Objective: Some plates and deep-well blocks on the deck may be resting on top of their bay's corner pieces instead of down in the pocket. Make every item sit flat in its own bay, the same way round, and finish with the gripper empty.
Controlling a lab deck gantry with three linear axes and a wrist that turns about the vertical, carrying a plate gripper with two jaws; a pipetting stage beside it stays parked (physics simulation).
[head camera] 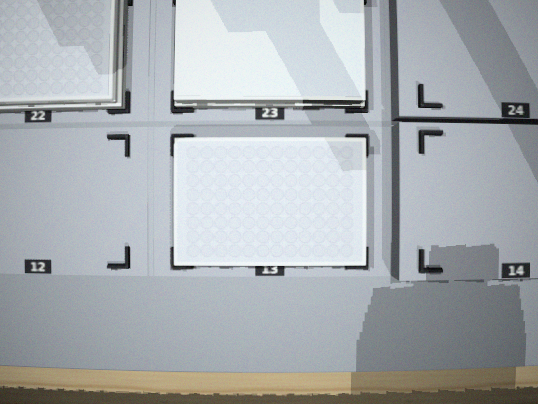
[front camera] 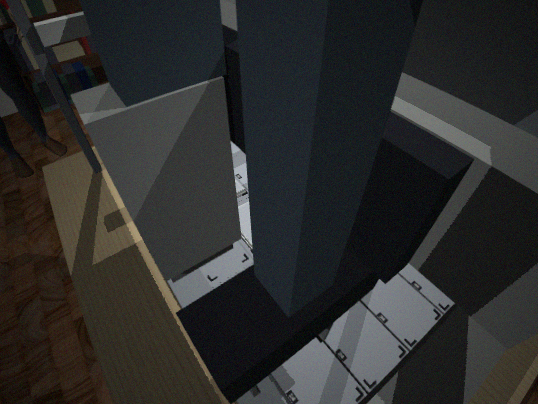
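The dark body of my gripper fills the lower middle of the front view, below a blue-grey column; its jaws are hidden there, and the gripper does not show in the head view. In the head view, a white welled plate lies in bay 13, with black corner pieces showing at all four corners and square to the bay. A smooth white item is in bay 23, its near edge by the corner pieces. Part of a welled plate shows in bay 22. Most deck items are hidden in the front view.
Corner pieces of bay 12 and bay 14 show beside bay 13. A grey panel and the large blue-grey column stand over the deck. A wooden edge runs along the deck.
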